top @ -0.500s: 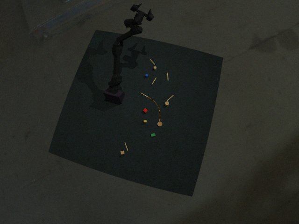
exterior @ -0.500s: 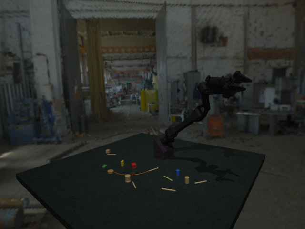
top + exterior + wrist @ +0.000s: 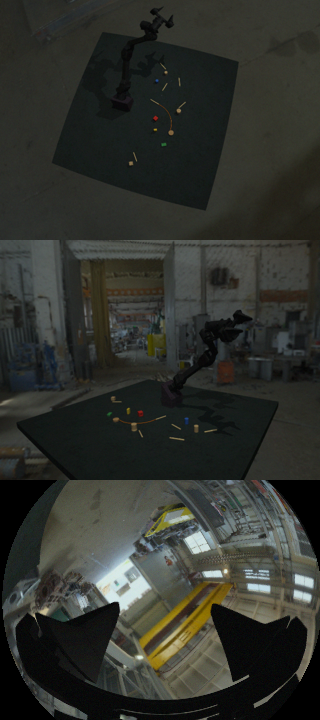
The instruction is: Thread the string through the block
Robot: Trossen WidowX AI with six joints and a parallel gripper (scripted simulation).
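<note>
The red block is 620 mm to the right of my gripper tip, 550 mm below it and 140 mm ahead of it. Round my gripper tip: wooden cylinder: 550 mm below, 510 mm to the right, 280 mm ahead; then blue cylinder: 550 mm below, 330 mm to the right, 30 mm ahead; then thin stick: 560 mm below, 500 mm to the right, 90 mm ahead.
</note>
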